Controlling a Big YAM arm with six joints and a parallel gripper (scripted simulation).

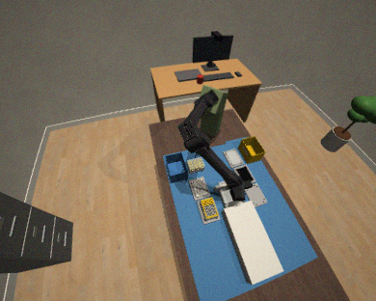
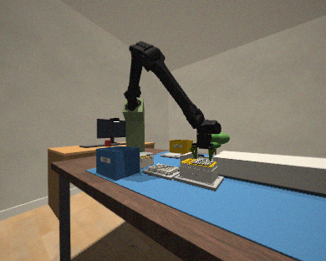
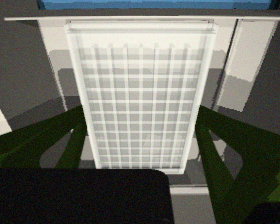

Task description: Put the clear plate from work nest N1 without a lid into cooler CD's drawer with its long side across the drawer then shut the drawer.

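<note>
Right now the cooler drawer is 30 mm ahead of my hand, 20 mm to the right of it and 10 mm below it. Also, from my hand: yellow-topped tip box (40 mm behind, 200 mm to the right, 20 mm above); clear plate (10 mm below); grey work nest (110 mm ahead, 150 mm to the left, 30 mm below).
</note>
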